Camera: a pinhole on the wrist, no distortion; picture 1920 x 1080 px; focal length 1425.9 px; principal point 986.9 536.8 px. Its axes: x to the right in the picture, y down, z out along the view. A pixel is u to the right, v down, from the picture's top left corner.
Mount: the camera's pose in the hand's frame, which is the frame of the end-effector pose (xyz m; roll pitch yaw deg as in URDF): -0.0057 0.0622 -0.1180 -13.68 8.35 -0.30
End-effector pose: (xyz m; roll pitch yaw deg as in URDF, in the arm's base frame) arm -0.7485 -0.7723 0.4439 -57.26 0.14 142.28
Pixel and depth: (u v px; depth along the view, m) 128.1 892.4 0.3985
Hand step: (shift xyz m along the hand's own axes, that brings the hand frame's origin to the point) -0.1894 0.2540 0.2767
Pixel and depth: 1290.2 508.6 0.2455
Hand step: 0.0811 0.1151 0.1116
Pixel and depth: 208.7 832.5 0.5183
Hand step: -0.2149 0.2903 0.3962
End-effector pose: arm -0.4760 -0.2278 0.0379 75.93 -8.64 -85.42
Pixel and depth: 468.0 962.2 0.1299
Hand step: -0.0351 0.1307 0.0047
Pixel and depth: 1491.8 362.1 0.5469
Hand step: 0.2657 0.1250 0.3953
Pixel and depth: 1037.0 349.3 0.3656
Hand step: 0.0605 0.1016 0.2428
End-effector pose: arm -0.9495 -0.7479 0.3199 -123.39 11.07 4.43
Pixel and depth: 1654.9 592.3 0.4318
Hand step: 0.2554 0.1793 0.2638
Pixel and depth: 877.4 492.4 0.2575
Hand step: 0.0116 0.1152 0.1343
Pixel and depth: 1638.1 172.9 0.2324
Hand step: 0.1341 0.0588 0.1039
